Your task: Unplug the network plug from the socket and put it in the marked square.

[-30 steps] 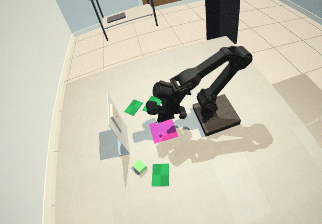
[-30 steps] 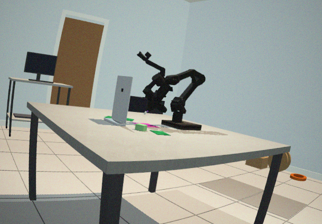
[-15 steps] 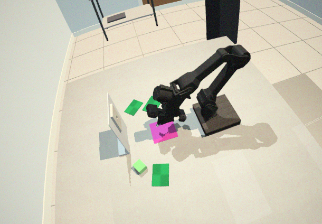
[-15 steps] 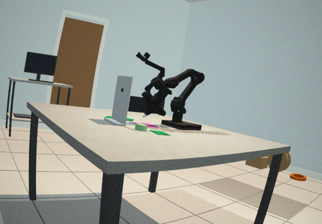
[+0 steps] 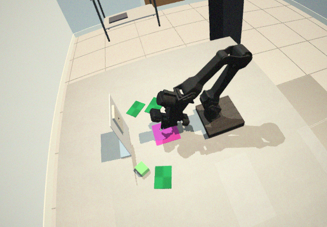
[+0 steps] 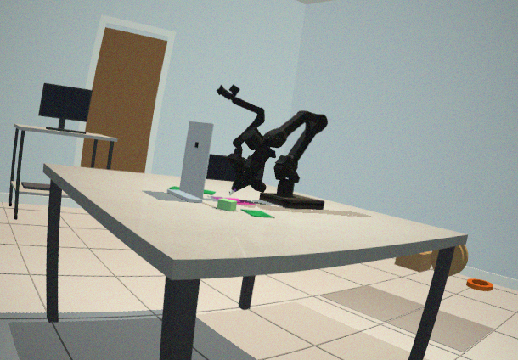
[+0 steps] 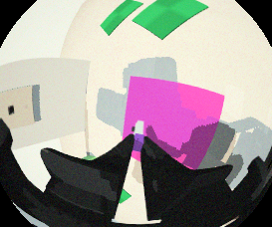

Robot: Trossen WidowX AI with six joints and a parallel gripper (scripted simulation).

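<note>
The magenta marked square is 1 cm behind my gripper tip and 4 cm below it. Also, from my gripper tip: light green block 16 cm ahead, 14 cm to the left, 2 cm below; upright white panel 18 cm ahead, 3 cm to the right, 8 cm above; white network plug right at my gripper tip.
</note>
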